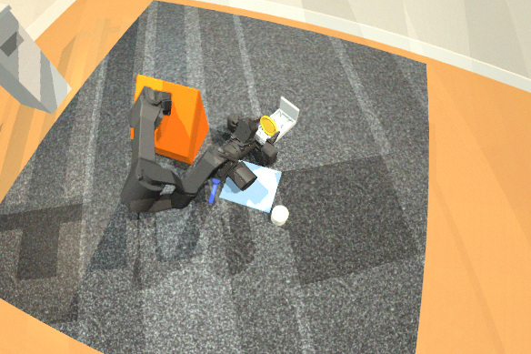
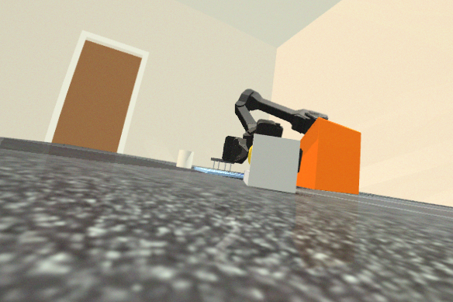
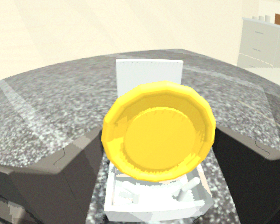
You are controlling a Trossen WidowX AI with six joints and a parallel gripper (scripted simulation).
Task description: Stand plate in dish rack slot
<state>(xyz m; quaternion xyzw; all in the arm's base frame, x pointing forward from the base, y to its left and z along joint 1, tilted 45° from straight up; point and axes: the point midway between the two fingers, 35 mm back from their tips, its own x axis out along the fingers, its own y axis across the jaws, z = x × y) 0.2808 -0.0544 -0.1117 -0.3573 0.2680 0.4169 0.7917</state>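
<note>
Right now my gripper tip is 1 cm to the left of the yellow plate. Also, from my gripper tip: dish rack: 3 cm below, 2 cm to the left, 1 cm ahead; blue spoon: 22 cm to the right, 12 cm behind, 5 cm below; light blue mat: 19 cm to the right, 5 cm below, 1 cm behind.
</note>
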